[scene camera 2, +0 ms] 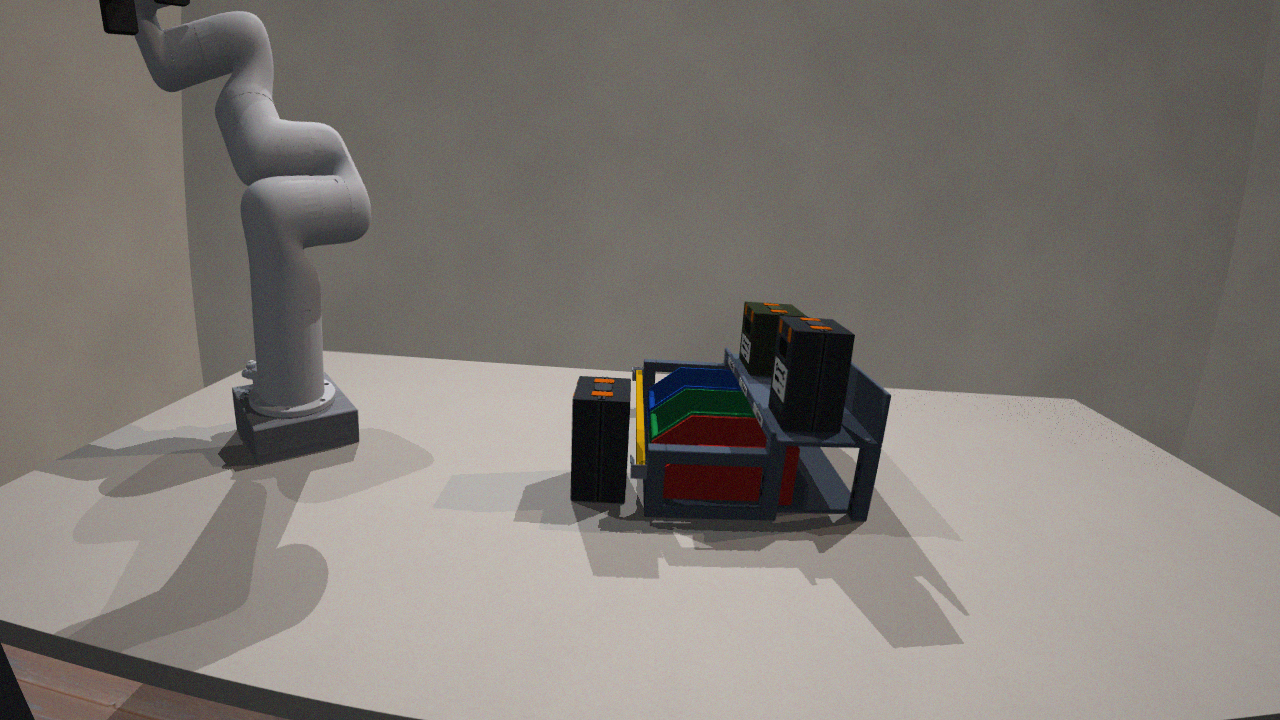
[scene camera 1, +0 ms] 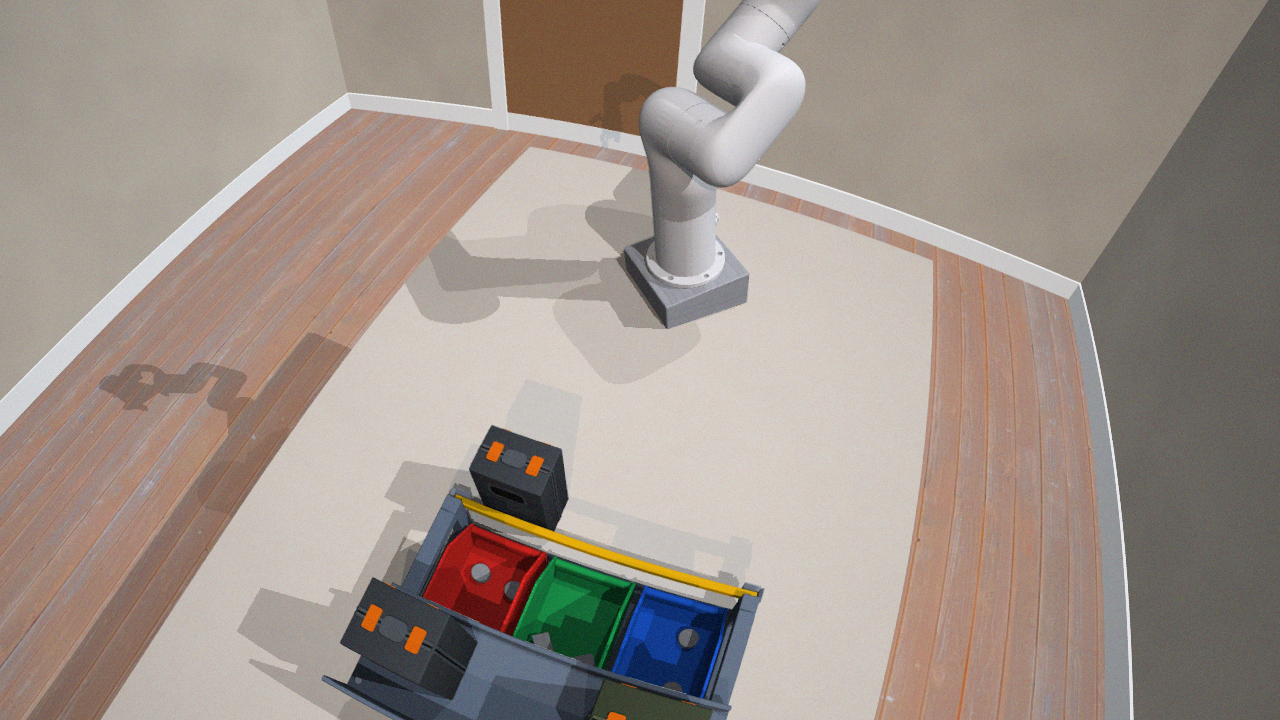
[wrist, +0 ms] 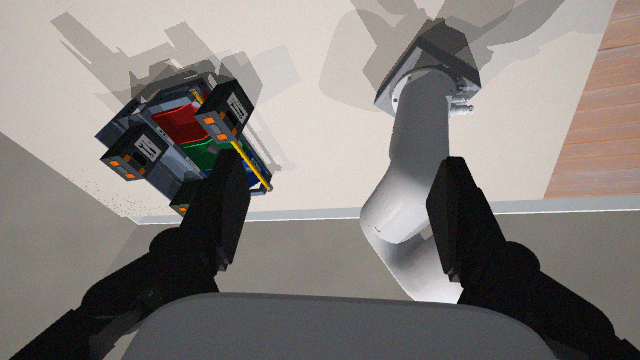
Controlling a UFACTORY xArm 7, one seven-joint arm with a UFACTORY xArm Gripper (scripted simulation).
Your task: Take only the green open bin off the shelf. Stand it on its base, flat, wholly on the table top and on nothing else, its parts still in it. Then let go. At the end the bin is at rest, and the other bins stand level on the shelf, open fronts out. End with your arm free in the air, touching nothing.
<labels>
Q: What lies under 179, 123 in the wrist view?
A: A red bin.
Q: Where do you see a yellow bar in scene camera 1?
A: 614, 557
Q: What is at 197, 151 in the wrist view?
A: A green open bin.
</labels>
